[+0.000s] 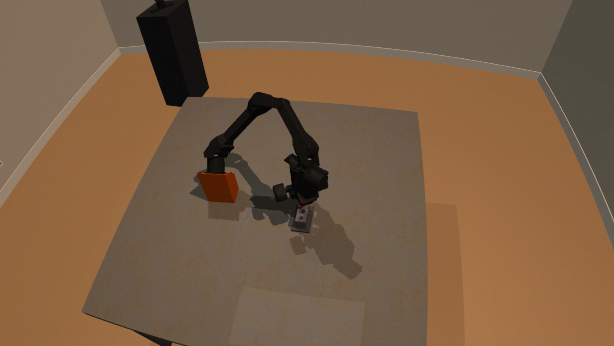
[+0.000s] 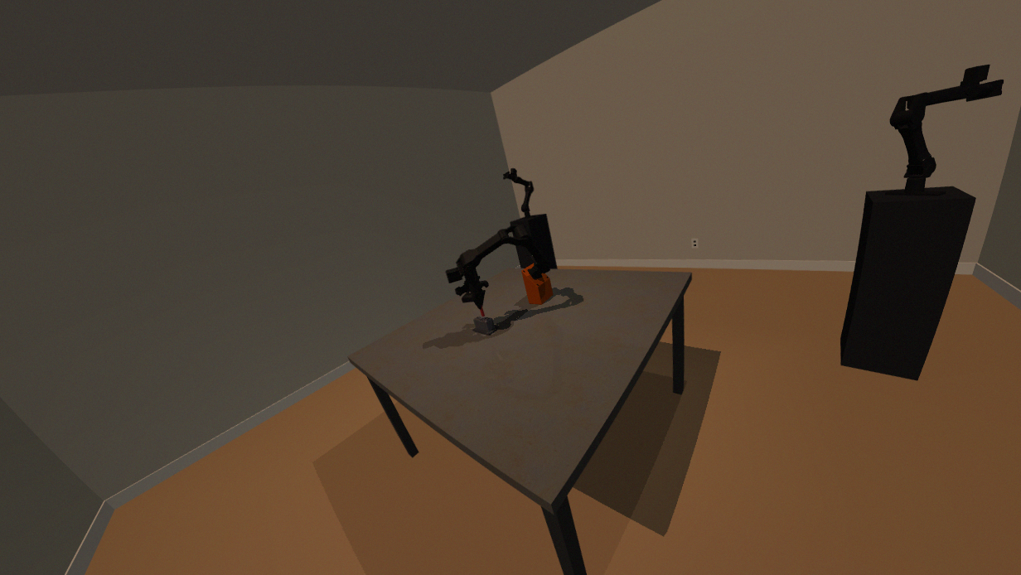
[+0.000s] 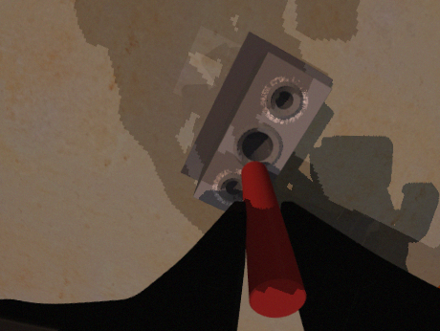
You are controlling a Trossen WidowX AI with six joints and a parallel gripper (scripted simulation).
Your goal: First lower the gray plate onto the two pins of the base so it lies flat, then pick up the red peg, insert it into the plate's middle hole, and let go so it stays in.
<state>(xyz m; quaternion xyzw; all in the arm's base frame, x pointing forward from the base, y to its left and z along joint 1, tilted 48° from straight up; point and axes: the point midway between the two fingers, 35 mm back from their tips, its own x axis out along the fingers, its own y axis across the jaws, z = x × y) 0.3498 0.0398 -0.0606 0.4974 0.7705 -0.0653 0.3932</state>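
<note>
My gripper tip is 10 mm to the left of the gray plate and 70 mm above it. The rest, counted from my gripper tip: red peg right at my gripper tip; then base 10 mm to the right, 110 mm below.
</note>
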